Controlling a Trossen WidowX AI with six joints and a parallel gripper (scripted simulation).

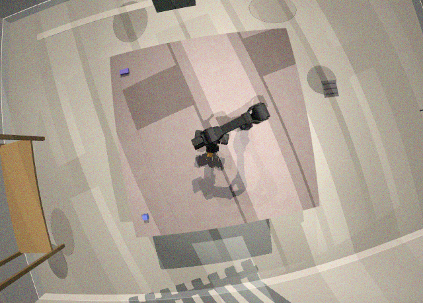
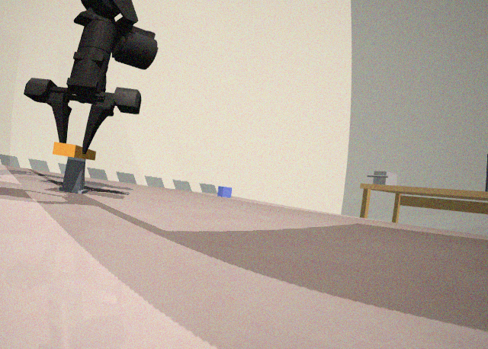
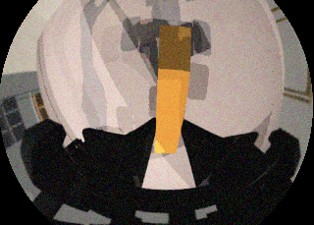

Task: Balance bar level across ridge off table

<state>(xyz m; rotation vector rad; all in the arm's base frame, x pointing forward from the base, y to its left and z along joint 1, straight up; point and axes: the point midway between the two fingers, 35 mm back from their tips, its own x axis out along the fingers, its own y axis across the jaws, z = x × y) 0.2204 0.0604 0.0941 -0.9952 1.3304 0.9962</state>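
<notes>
Right now the bar is 3 cm to the left of my gripper tip and 1 cm ahead of it.
</notes>
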